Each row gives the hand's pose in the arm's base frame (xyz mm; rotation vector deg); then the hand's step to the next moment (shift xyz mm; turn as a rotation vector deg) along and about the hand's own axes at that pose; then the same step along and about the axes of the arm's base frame.
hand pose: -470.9 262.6 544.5 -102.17 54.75 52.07
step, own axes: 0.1 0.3 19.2 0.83 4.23 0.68
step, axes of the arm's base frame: -3.8 17.6 -6.6 -3.50 -0.85 -2.47
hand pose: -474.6 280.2 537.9 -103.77 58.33 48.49
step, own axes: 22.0 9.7 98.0 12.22 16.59 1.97
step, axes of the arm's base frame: -12.7 79.7 -60.5 -9.72 -6.66 -17.02
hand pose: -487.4 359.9 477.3 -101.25 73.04 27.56
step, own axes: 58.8 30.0 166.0 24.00 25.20 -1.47
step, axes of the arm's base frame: 25.6 101.3 -144.9 -13.38 -16.84 -27.40
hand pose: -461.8 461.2 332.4 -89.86 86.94 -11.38
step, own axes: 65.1 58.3 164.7 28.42 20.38 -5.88
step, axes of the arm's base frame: 83.2 34.0 -163.4 -11.89 -23.61 -23.64
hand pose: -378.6 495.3 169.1 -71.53 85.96 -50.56
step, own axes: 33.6 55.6 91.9 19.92 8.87 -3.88
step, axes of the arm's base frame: 71.9 -16.6 -85.0 -6.57 -17.70 -11.58
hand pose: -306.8 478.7 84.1 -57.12 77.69 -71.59
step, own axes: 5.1 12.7 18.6 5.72 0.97 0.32
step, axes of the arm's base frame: 18.2 -6.5 -12.7 -0.56 -5.52 -1.72
